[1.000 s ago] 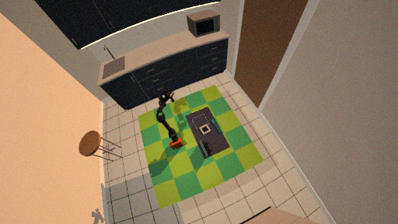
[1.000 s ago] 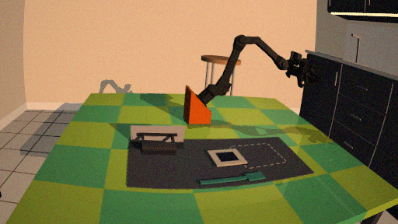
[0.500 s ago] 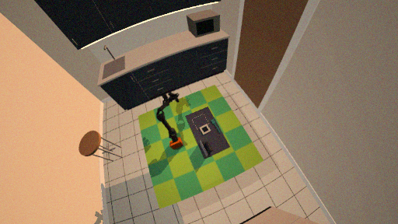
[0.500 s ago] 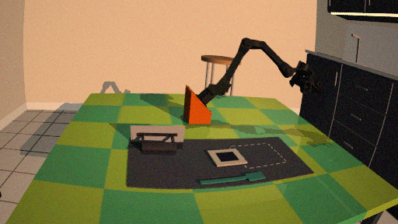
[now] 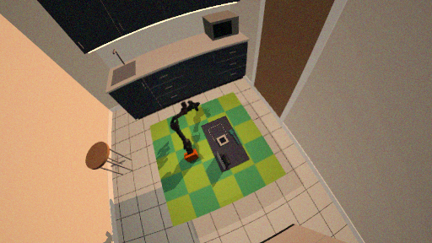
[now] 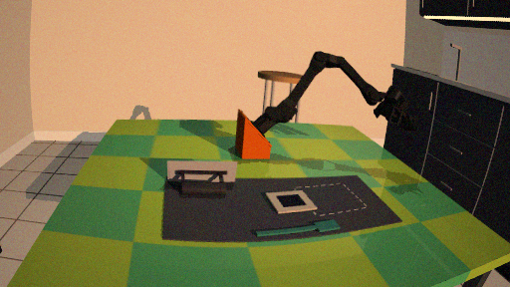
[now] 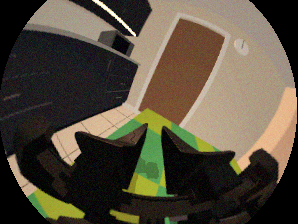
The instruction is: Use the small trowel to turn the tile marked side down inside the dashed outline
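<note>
The tile lies 9 cm ahead of my gripper tip, 49 cm to the right of it and 21 cm below it. From my gripper tip the other things lie so: dark mat (10 cm ahead, 51 cm to the right, 23 cm below); teal trowel (24 cm ahead, 48 cm to the right, 21 cm below).
</note>
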